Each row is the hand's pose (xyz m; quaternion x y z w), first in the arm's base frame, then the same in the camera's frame.
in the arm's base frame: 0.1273 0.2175 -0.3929 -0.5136 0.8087 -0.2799 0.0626
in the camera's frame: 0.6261 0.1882 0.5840 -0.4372 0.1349 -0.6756 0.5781
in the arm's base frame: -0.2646 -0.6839 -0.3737 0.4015 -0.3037 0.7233 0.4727
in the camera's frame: 0.8221 -0.6267 1.0978 0.2605 0.1578 -0.9422 0.1395
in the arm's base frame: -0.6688 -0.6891 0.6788 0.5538 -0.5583 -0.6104 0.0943
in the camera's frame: -0.0793 -1.2440 0.8195 0.9298 -0.2988 0.2091 0.0499
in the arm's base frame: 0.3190 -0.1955 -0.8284 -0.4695 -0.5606 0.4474 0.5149
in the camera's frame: 1.0444 0.2303 1.0533 0.4650 0.7480 -0.2710 0.3884
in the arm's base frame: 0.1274 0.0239 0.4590 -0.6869 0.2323 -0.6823 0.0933
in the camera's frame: -0.1654 -0.1628 0.7008 -0.0335 -0.3745 -0.8688 0.3222
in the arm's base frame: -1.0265 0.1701 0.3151 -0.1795 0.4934 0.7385 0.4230
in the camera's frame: 0.2553 -0.9380 -0.0710 -0.9056 0.0906 0.3429 0.2326
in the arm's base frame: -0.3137 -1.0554 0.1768 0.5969 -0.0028 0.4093 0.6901
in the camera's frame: 0.3542 -1.0296 1.3471 -0.1101 -0.1345 0.9161 0.3612
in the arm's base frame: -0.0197 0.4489 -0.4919 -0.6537 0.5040 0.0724 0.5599
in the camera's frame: 0.7304 0.2315 0.3153 -0.7522 -0.3478 -0.3009 0.4720
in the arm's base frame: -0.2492 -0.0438 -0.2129 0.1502 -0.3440 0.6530 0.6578
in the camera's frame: 0.5845 -0.3023 0.5742 0.3809 0.4252 -0.8155 0.0953
